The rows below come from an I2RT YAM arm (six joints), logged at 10 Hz.
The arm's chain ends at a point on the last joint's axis. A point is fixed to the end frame.
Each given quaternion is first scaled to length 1.
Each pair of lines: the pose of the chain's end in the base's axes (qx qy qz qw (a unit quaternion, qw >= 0); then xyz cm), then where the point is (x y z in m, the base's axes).
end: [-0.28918 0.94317 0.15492 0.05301 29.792 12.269 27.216]
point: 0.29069 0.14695 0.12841
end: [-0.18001 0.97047 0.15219 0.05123 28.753 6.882 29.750]
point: 0.28027 0.09425 0.15395
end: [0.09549 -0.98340 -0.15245 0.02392 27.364 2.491 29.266]
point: 0.24530 0.04983 0.15166
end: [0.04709 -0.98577 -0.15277 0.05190 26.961 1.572 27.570]
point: 0.23374 0.04235 0.13674
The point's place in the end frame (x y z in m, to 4 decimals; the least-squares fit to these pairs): 0.0204 -0.0145 0.1438
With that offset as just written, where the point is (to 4 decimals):
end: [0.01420 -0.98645 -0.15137 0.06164 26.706 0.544 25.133]
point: 0.2289 0.0334 0.1132
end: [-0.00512 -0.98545 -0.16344 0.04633 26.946 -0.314 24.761]
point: 0.2359 0.0294 0.1093
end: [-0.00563 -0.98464 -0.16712 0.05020 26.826 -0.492 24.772]
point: 0.2336 0.0287 0.1100
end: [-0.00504 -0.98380 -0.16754 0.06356 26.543 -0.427 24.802]
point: 0.2270 0.0293 0.1113
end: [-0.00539 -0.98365 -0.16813 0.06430 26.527 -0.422 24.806]
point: 0.2266 0.0295 0.1114
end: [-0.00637 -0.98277 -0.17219 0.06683 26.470 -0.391 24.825]
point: 0.2254 0.0310 0.1121
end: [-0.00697 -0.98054 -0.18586 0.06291 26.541 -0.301 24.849]
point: 0.2273 0.0358 0.1131
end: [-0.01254 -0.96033 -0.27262 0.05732 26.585 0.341 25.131]
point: 0.2299 0.0664 0.1246
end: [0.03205 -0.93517 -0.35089 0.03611 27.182 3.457 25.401]
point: 0.2391 0.1160 0.1374
